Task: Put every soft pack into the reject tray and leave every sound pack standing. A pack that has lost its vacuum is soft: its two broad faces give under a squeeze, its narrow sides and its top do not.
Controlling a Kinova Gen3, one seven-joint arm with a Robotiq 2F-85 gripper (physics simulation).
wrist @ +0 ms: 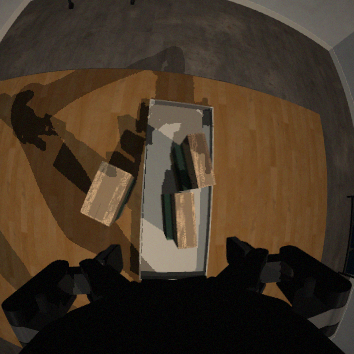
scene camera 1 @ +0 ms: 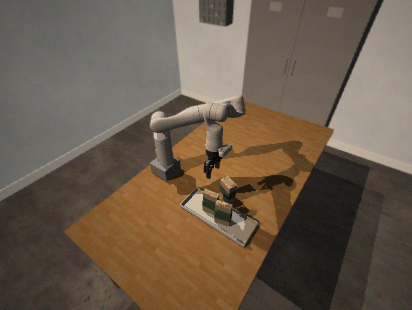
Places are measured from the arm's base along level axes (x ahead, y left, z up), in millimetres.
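Pixels of known places: gripper, fingertip midpoint: (wrist: 173, 253) (scene camera 1: 212, 173); arm's base, origin of the base link: (scene camera 1: 166, 161).
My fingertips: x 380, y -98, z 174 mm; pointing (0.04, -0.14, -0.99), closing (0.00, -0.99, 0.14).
Ahead of a thing's pixels: the offset from my fingertips to its middle. "spot": to the spot under its first point. Level surfaces: height alone.
Two beige and dark green packs stand in the long pale reject tray @(spot: dy -55, dx -98, dz -254 mm) (scene camera 1: 192, 204) (wrist: 170, 261). One pack @(dy -36, dx +8, dz -183 mm) (scene camera 1: 210, 202) (wrist: 185, 220) stands nearer the robot base, and the other pack @(dy -65, dx +95, dz -183 mm) (scene camera 1: 223, 213) (wrist: 200, 160) stands just beyond it, turned slightly. A third pack @(dy +66, dx +48, dz -126 mm) (scene camera 1: 228, 189) (wrist: 106, 194) stands upright on the table beside the tray, at the left in the wrist view. My gripper (scene camera 1: 213, 171) (wrist: 173, 253) is open and empty, raised above the table on the robot's side of the packs. The frames do not show how firm any pack's faces are.
The wooden table @(dz -257 mm) (scene camera 1: 165, 235) (wrist: 270, 175) lies around the tray, with the robot base (scene camera 1: 165, 169) at its left edge in the scene view. The tray's low rim runs round the two packs. The arm's shadow falls across the table near the third pack.
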